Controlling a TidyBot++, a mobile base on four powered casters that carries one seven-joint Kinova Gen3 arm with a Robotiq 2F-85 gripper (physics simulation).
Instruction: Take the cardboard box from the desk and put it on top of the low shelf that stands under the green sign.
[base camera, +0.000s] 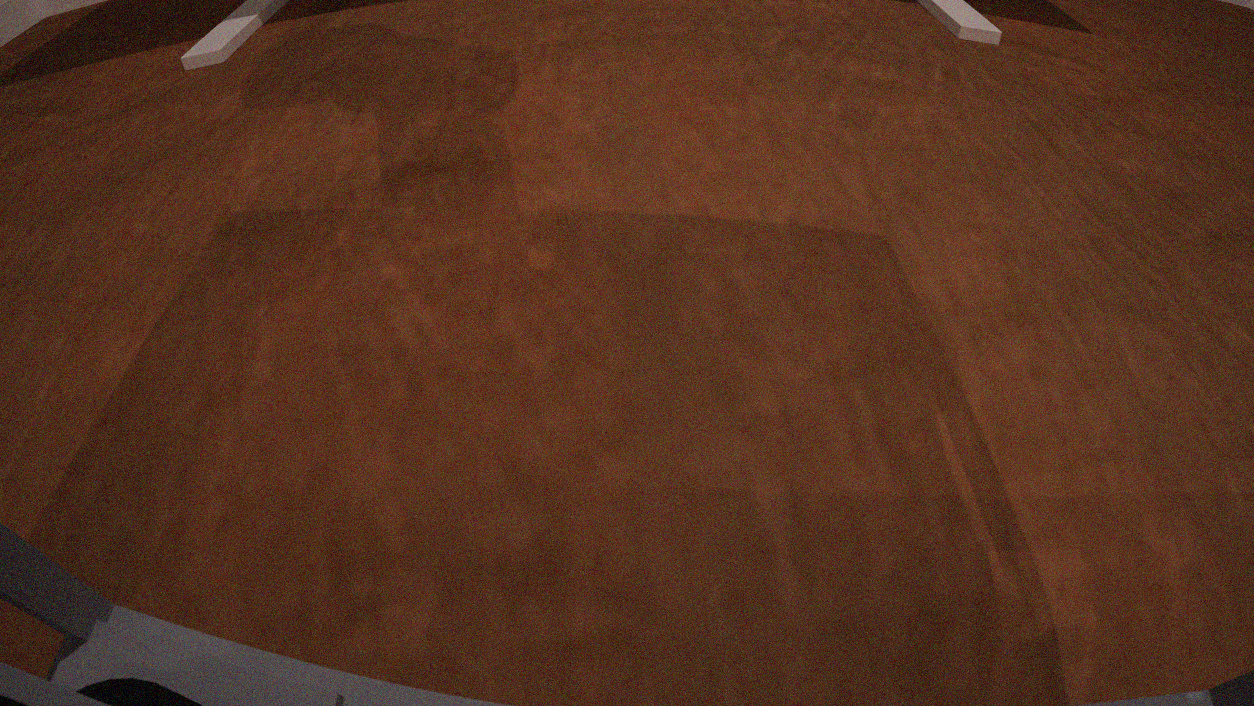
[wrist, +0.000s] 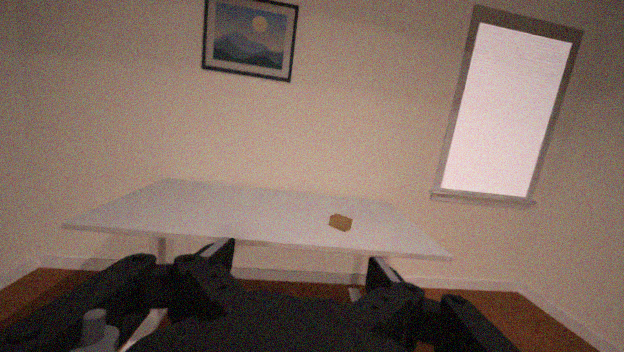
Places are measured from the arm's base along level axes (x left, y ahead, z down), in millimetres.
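Where they show: gripper, fingertip midpoint: (wrist: 300, 262).
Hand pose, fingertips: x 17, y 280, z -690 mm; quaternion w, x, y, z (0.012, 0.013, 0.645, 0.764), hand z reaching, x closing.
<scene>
After its pixels a point has its place.
A small brown cardboard box (wrist: 340, 222) @(x -123, y 1225, z -360 mm) sits on the white desk (wrist: 225, 212) @(x 426, y 1236, z -323 mm) in the wrist view, right of the desk's middle. My gripper (wrist: 300, 262) @(x 17, y 280, z -690 mm) is open, its two fingers wide apart with nothing between them. It is well short of the desk, and the box shows beyond the fingers, nearer the right one. The low shelf and the green sign do not show in either view.
The desk's pale feet (base camera: 223, 42) (base camera: 969, 21) stand on the wooden floor (base camera: 614, 350) @(x 43, y 414, z 397 mm) at the top of the base view. A framed picture (wrist: 250, 37) @(x 536, y 1740, z -1260 mm) and a bright window (wrist: 507, 110) @(x -1305, y 2052, z -1089 mm) are on the wall behind the desk.
</scene>
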